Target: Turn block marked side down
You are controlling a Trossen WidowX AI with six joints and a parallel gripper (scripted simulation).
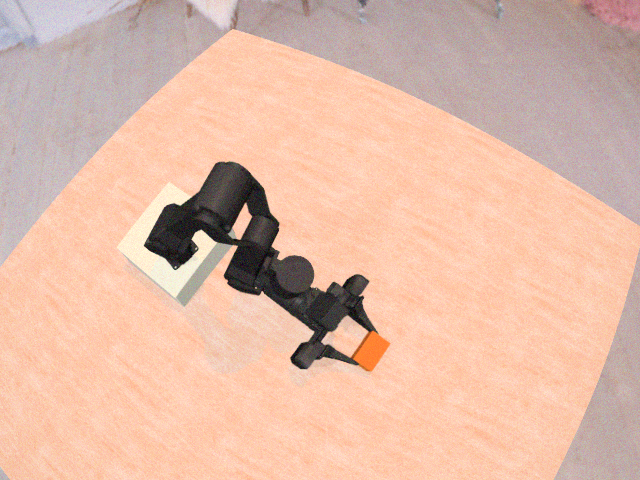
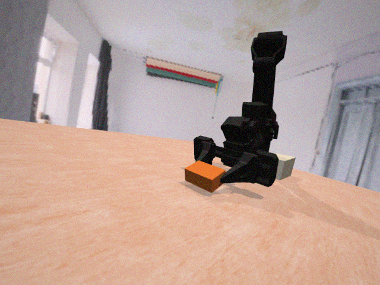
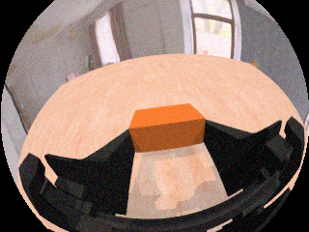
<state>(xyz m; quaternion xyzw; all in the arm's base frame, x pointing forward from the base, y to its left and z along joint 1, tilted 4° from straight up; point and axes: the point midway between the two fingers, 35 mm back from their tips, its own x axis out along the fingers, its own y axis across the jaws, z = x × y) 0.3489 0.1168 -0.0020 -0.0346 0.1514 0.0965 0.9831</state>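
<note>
Now: gripper tip 10 mm above the orange block.
</note>
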